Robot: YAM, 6 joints.
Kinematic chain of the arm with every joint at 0, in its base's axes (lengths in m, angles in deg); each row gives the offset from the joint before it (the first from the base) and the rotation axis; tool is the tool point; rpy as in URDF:
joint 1: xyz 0 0 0.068 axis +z
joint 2: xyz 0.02 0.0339 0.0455 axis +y
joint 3: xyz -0.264 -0.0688 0 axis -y
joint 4: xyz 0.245 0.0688 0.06 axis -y
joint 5: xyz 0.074 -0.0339 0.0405 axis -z
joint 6: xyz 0.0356 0 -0.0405 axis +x
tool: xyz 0 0 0 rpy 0 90 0
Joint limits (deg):
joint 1: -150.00..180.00
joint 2: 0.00..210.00
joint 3: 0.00..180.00
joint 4: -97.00..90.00
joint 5: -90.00..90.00
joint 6: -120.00..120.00
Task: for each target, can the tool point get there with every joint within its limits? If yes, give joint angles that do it. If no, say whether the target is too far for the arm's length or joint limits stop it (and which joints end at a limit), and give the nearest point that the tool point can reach.
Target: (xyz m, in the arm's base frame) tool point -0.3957 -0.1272 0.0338
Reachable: no: joint limits stop it (at a limit: joint 1) | nearest point -0.3697 -0.1723 0.0338 | short by 0.052 m
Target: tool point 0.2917 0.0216 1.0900
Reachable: no: too far | nearest point 0.1877 0.0139 0.7163 | short by 0.388 m
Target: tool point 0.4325 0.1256 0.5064
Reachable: yes | joints 18.21 113.65 123.04 19.98 26.48 39.97
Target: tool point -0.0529 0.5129 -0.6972
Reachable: no: too far | nearest point -0.0391 0.3791 -0.3552 | short by 0.367 m
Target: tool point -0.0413 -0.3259 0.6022
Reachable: yes | joints -102.28 102.92 139.47 -13.36 -54.38 -57.62
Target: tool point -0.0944 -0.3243 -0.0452
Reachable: yes | joints -105.42 143.32 43.65 63.27 7.67 -14.51
